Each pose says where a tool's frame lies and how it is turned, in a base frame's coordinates. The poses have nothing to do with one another.
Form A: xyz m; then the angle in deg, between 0 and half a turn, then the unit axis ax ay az.
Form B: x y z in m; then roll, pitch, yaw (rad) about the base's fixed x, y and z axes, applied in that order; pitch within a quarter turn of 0, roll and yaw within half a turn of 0. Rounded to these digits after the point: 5 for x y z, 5 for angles.
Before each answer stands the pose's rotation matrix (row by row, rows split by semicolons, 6 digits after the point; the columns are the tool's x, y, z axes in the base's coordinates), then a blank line. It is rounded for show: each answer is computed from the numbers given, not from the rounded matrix.
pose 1, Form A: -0.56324 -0.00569 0.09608 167.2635 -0.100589 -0.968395 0.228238
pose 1, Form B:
-0.955407 0.142104 -0.258851; 0.242742 0.877109 -0.414434; 0.168148 -0.458787 -0.872491

-0.56324 -0.00569 0.09608 -2.65749 -0.16895 2.89279
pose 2, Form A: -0.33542 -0.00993 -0.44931 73.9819 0.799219 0.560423 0.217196
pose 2, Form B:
0.738435 0.115543 0.664352; 0.533070 0.503349 -0.680056; -0.412977 0.856323 0.310098

-0.33542 -0.00993 -0.44931 1.22336 0.42572 0.62527
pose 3, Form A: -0.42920 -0.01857 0.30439 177.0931 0.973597 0.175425 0.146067
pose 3, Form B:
0.895848 0.333959 0.293134; 0.348774 -0.937205 0.001840; 0.275341 0.100589 -0.956070

-0.42920 -0.01857 0.30439 3.03677 -0.27894 0.37127
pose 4, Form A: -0.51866 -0.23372 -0.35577 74.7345 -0.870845 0.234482 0.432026
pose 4, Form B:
0.821990 -0.567217 -0.050961; 0.266349 0.303798 0.914749; -0.503379 -0.765488 0.400796

-0.51866 -0.23372 -0.35577 -1.08846 0.52750 0.31335
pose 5, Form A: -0.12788 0.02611 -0.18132 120.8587 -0.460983 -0.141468 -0.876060
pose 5, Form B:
-0.191418 0.850705 0.489551; -0.653376 -0.482644 0.583227; 0.732433 -0.208221 0.648217

-0.12788 0.02611 -0.18132 -0.31081 -0.82189 -1.85579
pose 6, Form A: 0.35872 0.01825 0.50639 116.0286 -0.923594 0.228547 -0.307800
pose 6, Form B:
0.788530 -0.027131 0.614397; -0.580294 -0.363665 0.728702; 0.203664 -0.931135 -0.302505

0.35872 0.01825 0.50639 -1.88492 -0.20510 -0.63443
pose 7, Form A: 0.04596 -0.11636 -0.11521 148.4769 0.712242 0.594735 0.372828
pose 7, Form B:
0.087288 0.589751 0.802854; 0.979611 -0.197207 0.038356; 0.180949 0.783137 -0.594940

0.04596 -0.11636 -0.11521 2.22047 -0.18195 1.48193
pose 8, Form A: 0.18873 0.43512 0.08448 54.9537 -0.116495 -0.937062 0.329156
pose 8, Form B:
0.580016 -0.222999 -0.783488; 0.315954 0.948093 -0.035949; 0.750836 -0.226695 0.620367

0.18873 0.43512 0.08448 -0.35035 -0.84933 0.49879
